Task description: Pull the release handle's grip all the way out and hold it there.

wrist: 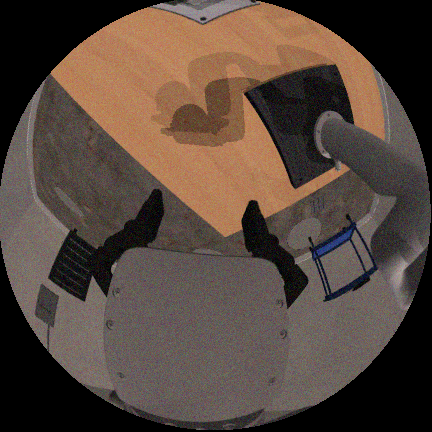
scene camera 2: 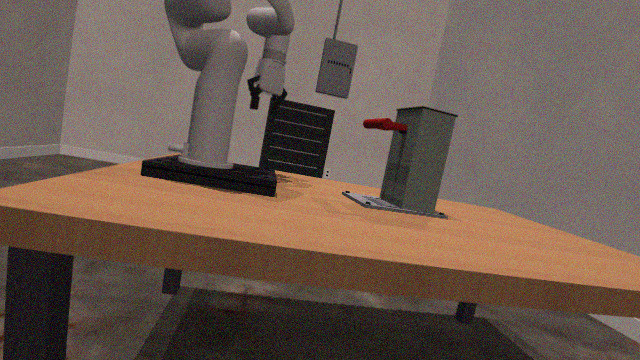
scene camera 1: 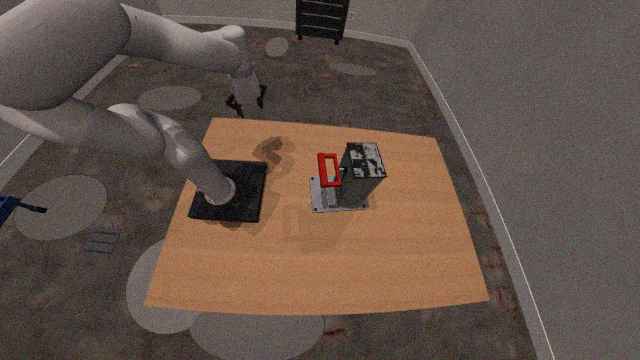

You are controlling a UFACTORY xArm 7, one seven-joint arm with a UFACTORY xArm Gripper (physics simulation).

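Here is my gripper (scene camera 2: 264, 112), which I can see, and I can see a grey base plate (scene camera 1: 323, 199) as well. Scene camera 2 also gives me a view of the grey base plate (scene camera 2: 367, 201).
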